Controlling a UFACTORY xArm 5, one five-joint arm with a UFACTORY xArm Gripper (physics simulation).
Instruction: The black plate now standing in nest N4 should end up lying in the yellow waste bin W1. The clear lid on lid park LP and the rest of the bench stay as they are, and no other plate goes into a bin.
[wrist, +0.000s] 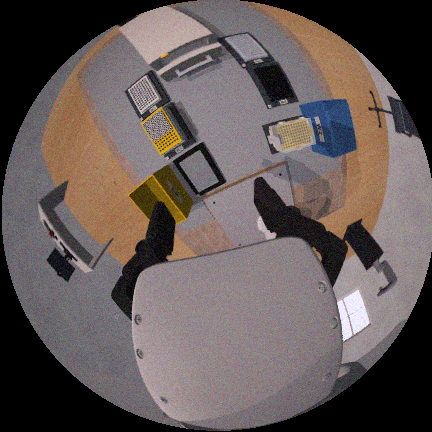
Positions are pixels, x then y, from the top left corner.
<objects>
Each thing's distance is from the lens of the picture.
gripper (210, 200): 0.12 m
black plate (271, 77): 0.50 m
white plate (144, 94): 0.52 m
clear lid (195, 166): 0.44 m
The marked spots on the clear lid and the black plate are 0.40 m apart.
</objects>
